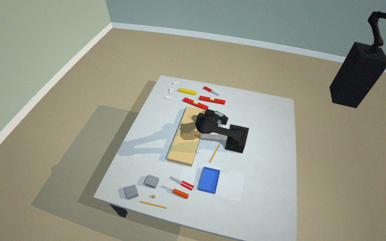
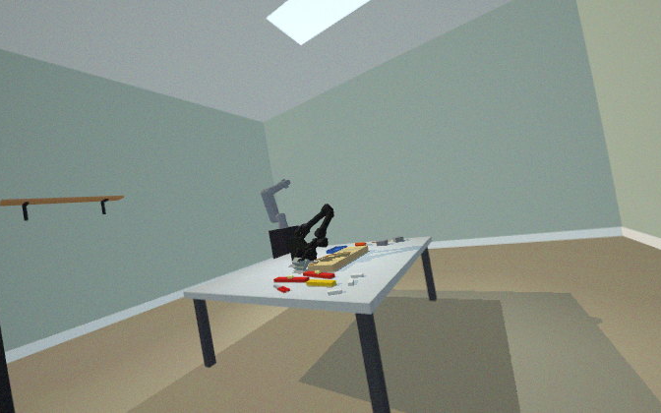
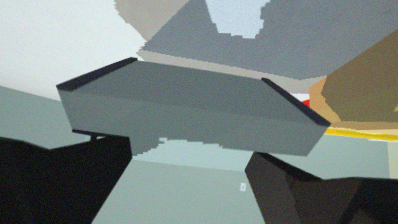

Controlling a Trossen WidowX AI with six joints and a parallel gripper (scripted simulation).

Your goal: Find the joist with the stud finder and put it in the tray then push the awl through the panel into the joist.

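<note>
My gripper tip is 3 cm short of the square indicator and 2 cm to the left of it. Round my gripper tip: stud finder: 1 cm below, 1 cm ahead; then awl: 12 cm to the left, 6 cm below; then yellow bar: 35 cm ahead, 23 cm to the right, 6 cm below.
</note>
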